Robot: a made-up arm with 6 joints.
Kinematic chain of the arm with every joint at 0, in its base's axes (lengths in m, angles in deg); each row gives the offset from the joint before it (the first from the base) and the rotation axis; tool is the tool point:
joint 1: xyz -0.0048 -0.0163 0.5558 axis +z
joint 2: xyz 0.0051 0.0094 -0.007 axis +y
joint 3: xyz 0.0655 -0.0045 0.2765 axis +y
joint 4: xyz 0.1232 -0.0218 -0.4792 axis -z
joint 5: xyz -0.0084 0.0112 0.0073 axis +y
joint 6: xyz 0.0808 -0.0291 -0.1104 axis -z
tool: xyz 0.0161 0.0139 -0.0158
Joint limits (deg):
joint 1: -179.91..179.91
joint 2: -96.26..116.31
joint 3: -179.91..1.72
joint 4: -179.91..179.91
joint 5: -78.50..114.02
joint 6: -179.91..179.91
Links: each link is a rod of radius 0.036 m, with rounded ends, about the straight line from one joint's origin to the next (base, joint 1, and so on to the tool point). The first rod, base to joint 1, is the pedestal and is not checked.
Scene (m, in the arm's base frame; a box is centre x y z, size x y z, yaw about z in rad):
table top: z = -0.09
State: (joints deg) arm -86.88 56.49 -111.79 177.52 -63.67 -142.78
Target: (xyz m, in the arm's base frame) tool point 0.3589 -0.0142 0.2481
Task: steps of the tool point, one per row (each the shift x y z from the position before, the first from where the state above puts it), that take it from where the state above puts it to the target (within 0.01 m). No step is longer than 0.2 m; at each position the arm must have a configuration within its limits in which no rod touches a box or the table.
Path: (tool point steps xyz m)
1: 0.1509 0.0692 -0.0352
2: 0.1173 0.1038 -0.0295
3: 0.0764 0.1247 -0.0235
4: 0.0334 0.1313 -0.0173
5: -0.0067 0.1239 -0.0111
6: -0.0400 0.1054 -0.0049

